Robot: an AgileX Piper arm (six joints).
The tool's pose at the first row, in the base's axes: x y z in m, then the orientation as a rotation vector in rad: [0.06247, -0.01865, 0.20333, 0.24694, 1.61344, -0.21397]
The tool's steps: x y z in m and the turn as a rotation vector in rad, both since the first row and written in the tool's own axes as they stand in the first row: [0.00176, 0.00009, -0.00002, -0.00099, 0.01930, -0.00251]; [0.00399, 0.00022, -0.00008, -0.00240, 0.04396, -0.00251]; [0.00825, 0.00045, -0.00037, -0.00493, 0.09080, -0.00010]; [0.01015, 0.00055, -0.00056, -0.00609, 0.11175, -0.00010]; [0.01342, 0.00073, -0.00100, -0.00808, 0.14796, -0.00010]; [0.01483, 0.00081, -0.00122, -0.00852, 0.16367, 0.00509]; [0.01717, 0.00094, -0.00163, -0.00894, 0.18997, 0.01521]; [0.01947, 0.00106, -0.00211, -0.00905, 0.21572, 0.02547]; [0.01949, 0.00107, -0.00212, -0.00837, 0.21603, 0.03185]
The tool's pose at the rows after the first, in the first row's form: [0.06239, -0.01851, 0.20158, 0.24689, 1.63302, -0.21328]; [0.06225, -0.01830, 0.19935, 0.24929, 1.65755, -0.20978]; [0.06182, -0.01788, 0.19512, 0.25588, 1.70374, -0.20126]; [0.06157, -0.01767, 0.19324, 0.25792, 1.72457, -0.19820]; [0.06104, -0.01728, 0.19000, 0.26145, 1.76056, -0.19284]; [0.06078, -0.01710, 0.18861, 0.26757, 1.77530, -0.18676]; [0.06030, -0.01679, 0.18629, 0.27927, 1.79969, -0.17564]; [0.05976, -0.01648, 0.18403, 0.29129, 1.82343, -0.16461]; [0.05975, -0.01646, 0.18401, 0.29713, 1.82260, -0.16010]
